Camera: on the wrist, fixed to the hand. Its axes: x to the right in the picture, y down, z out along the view.
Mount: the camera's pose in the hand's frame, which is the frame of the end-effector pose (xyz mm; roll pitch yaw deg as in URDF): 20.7 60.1 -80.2 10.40 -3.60 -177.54
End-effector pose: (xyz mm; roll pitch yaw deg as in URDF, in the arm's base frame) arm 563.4 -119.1 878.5 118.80 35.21 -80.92
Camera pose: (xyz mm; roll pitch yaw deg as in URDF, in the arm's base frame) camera 615.2 -181.3 941.2 -109.59 -31.30 101.39
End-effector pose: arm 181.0 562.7 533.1 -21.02 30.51 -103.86
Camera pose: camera 215.0 586.4 439.5 30.84 -34.75 77.36
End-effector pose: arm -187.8 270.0 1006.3 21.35 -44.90 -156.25
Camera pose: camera -201.0 171.1 983.5 -7.51 42.33 28.62
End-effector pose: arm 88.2 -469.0 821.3 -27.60 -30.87 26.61
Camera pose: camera 142.2 -423.9 747.0 38.35 26.54 -152.82
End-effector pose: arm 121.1 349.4 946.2 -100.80 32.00 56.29
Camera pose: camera 192.8 294.6 897.9 113.88 -33.65 -128.51
